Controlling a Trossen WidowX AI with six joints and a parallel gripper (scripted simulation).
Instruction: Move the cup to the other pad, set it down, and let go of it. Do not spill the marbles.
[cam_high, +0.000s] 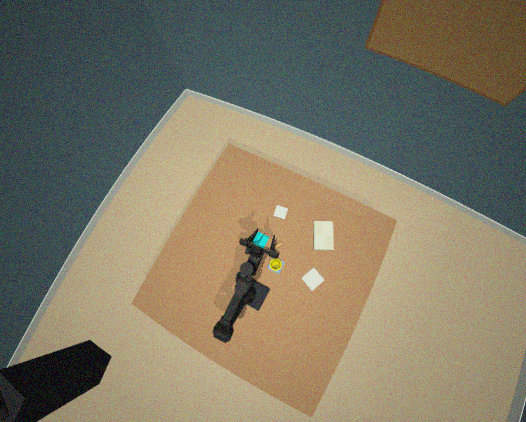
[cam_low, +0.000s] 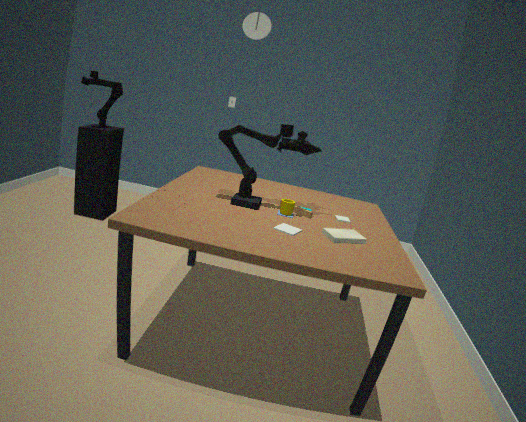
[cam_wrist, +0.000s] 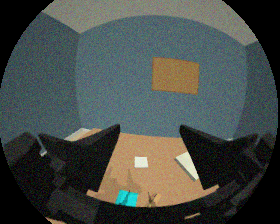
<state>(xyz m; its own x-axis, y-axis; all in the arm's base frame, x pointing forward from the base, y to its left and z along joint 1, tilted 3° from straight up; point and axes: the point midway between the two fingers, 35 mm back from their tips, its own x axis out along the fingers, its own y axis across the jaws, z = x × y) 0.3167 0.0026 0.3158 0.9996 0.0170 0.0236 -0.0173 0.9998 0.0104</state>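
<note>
Right now my gripper tip is 12 cm past the yellow cup, 9 cm to the left of it and 32 cm above it. Round my gripper tip: slab: 17 cm ahead, 30 cm to the right, 34 cm below; cyan pad: 1 cm behind, 5 cm to the left, 36 cm below.
</note>
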